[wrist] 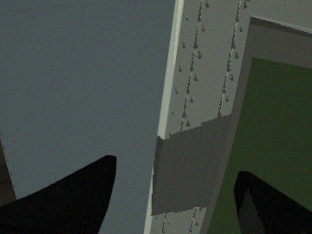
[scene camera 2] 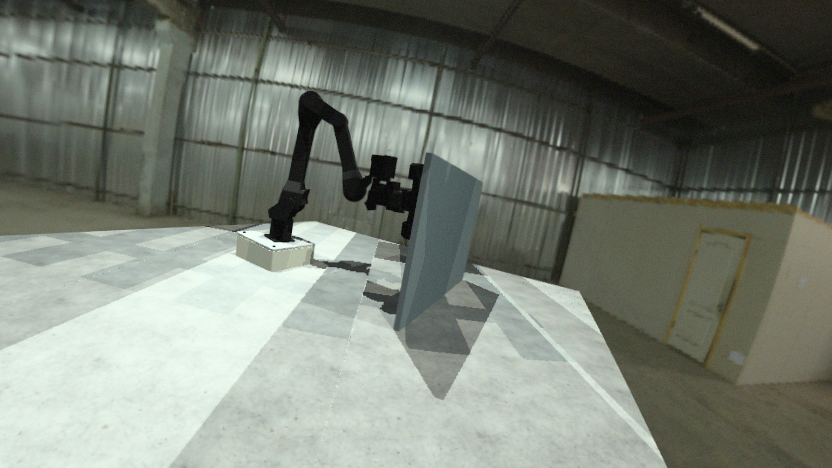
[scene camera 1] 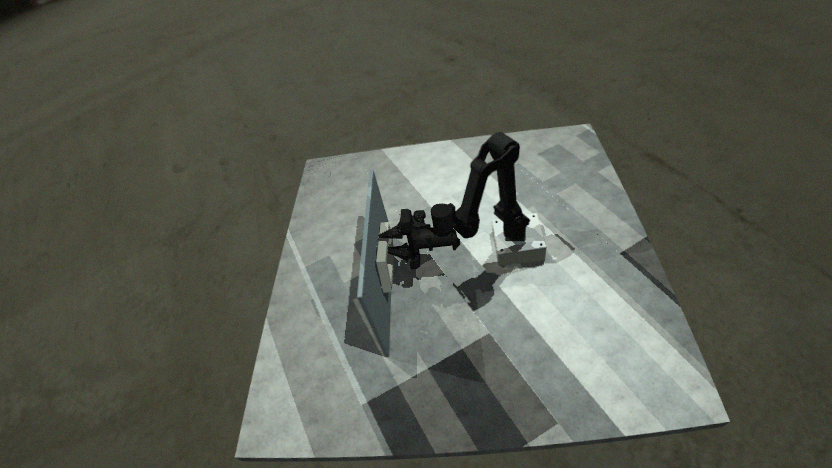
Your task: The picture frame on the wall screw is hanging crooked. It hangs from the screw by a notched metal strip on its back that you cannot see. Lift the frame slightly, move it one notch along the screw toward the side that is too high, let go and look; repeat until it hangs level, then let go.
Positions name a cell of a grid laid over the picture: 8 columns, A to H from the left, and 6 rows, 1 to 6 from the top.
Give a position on a picture frame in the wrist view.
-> F3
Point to a picture frame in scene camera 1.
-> D4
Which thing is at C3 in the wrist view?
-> A wall panel.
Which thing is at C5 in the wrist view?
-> My gripper.
